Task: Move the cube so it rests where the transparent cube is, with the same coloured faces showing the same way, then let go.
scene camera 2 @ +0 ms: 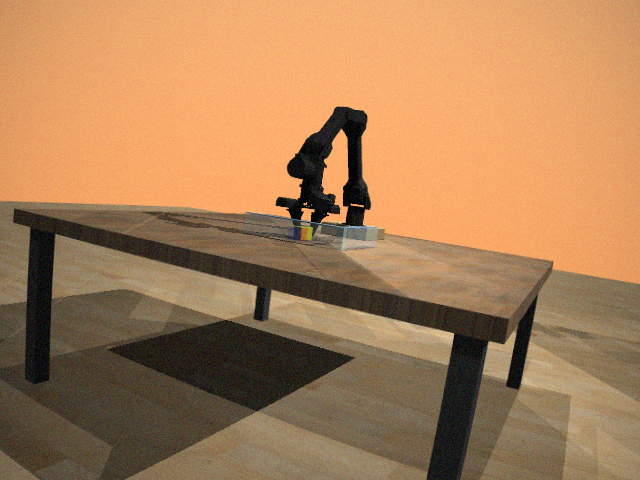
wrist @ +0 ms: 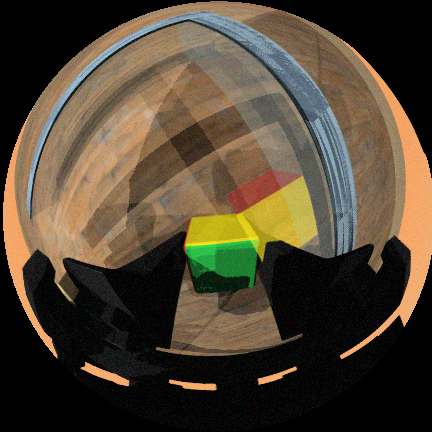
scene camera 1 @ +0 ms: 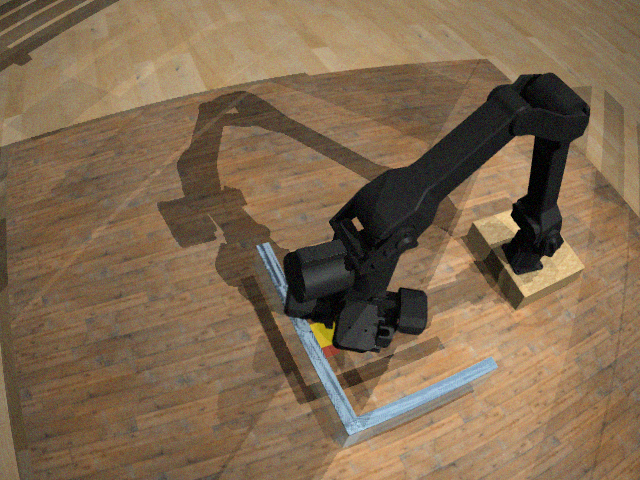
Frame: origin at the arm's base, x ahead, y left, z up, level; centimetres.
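Seen in the pictures: gripper, between the fingertips: [wrist: 218,236]; arm's base, origin of its link: [scene camera 2: 354,225] [scene camera 1: 522,257].
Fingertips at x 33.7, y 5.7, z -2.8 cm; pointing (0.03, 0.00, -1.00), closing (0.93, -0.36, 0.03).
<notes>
Offsets run from my fingertips to a thing's middle. Level surfaces: height alone.
The solid cube @(dx -0.2, dy -0.8, dz +0.7 cm) [wrist: 222,265] has a green face up and a yellow side towards the wall corner in the wrist view; a thin red edge shows at its left. My gripper [wrist: 218,236] [scene camera 2: 306,227] points down, low over the table, shut on this cube, one finger at each side. The transparent cube @(dx +3.7, dy +0.5, dz +0.7 cm) [scene camera 1: 323,334] [wrist: 282,212] shows a yellow top and a red side. It is right of and beyond the solid cube in the wrist view, turned relative to it and overlapping its corner. In scene camera 1 the arm hides the solid cube and fingers. Whether it touches the table is unclear.
An L-shaped clear wall with a blue top edge [scene camera 1: 330,379] [wrist: 300,85] stands on the wooden table @(dz -1.3 cm) [scene camera 1: 129,310] [scene camera 2: 413,268]. One wall arm runs close beside the transparent cube. The robot's base sits on a pale block [scene camera 1: 558,268] [scene camera 2: 381,234].
</notes>
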